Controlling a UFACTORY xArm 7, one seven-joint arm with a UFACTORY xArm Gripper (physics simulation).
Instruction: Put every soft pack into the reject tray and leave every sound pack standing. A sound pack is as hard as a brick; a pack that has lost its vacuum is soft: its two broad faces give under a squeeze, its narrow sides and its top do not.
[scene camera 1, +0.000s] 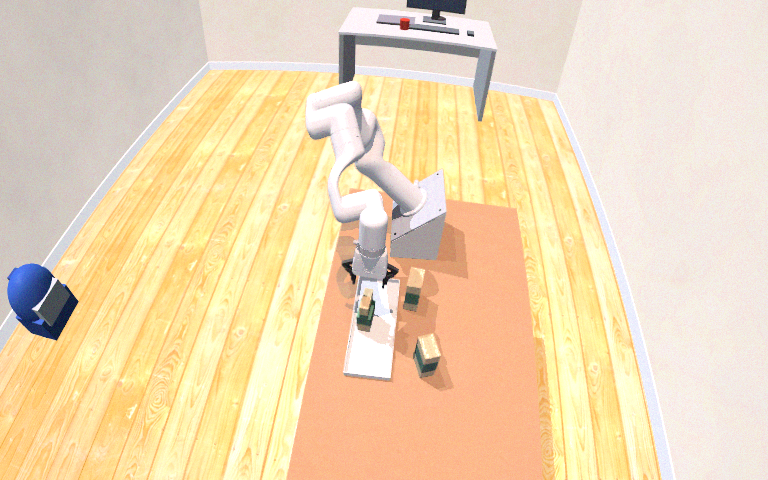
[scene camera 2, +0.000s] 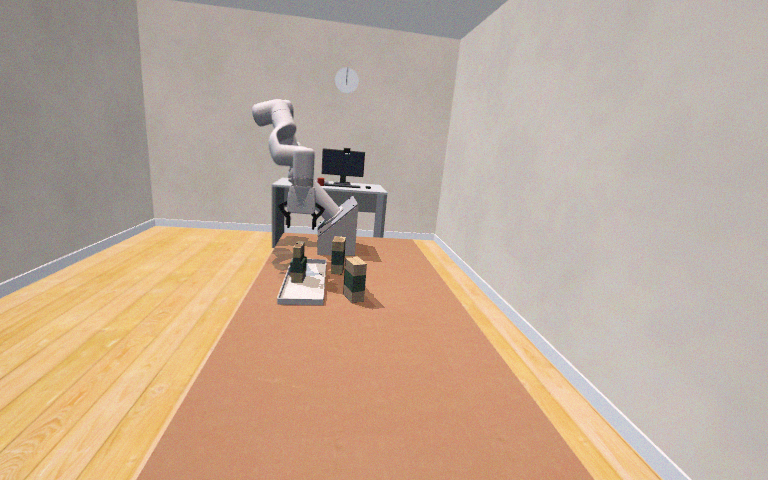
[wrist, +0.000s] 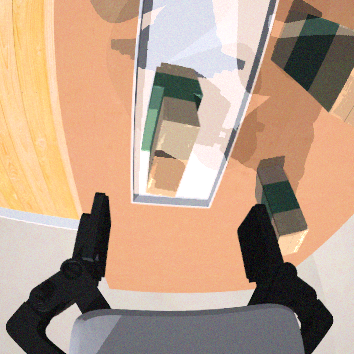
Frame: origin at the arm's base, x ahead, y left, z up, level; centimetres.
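Where they show: gripper, fingertip midpoint: (scene camera 1: 368, 283) (scene camera 2: 301, 228) (wrist: 180, 213); arm's base, origin of the base link: (scene camera 1: 414, 203) (scene camera 2: 334, 215).
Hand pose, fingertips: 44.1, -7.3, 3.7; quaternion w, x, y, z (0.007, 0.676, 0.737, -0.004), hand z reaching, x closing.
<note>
Each offset is from my fingertips to the top centre of the thing, as dx, dy, dz. Level surfaces: height alone.
My gripper (scene camera 1: 368, 284) (scene camera 2: 301, 226) (wrist: 180, 213) is open and empty, above the back end of the white reject tray @[+2.7, +2.8, -18.2] (scene camera 1: 368, 362) (scene camera 2: 301, 301) (wrist: 170, 201). A tan pack with a green band @[+1.6, -0.2, -6.0] (scene camera 1: 365, 319) (scene camera 2: 297, 268) (wrist: 175, 112) stands in the tray, near its left wall, in front of and below the fingers. Its outline is stepped, with a narrower upper part. Two packs stand upright on the mat to the tray's right: a back pack @[-11.0, +13.7, -6.3] (scene camera 1: 413, 291) (scene camera 2: 338, 257) (wrist: 282, 197) and a front pack @[+14.1, +22.2, -6.3] (scene camera 1: 426, 357) (scene camera 2: 354, 281) (wrist: 320, 55). Their softness cannot be seen.
The tray and packs are on an orange mat @[dz -20.4] (scene camera 1: 475, 407) (scene camera 2: 362, 396). The arm's grey base (scene camera 1: 417, 243) (scene camera 2: 338, 234) is behind the back pack. A desk (scene camera 1: 419, 36) (scene camera 2: 362, 192) stands at the far wall. A blue object (scene camera 1: 33, 294) is on the floor at the left.
</note>
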